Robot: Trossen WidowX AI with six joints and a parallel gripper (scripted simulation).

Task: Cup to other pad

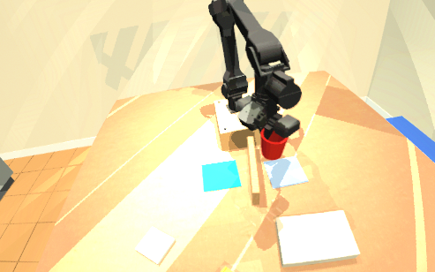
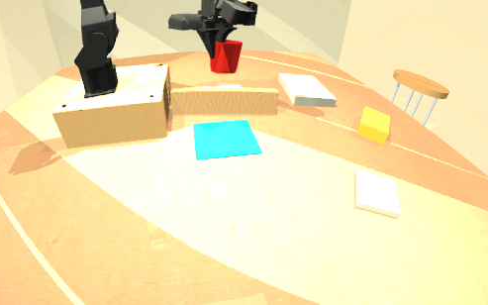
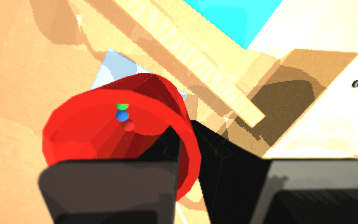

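Now: the red marble 40 mm ahead of my gripper tip, 30 mm to the left of it and 20 mm below it. The rest, counted from my gripper tip: green marble (50 mm ahead, 20 mm below, 10 mm to the left); then red cup (30 mm ahead, 10 mm to the left); then blue marble (40 mm ahead, 30 mm below, 20 mm to the left).
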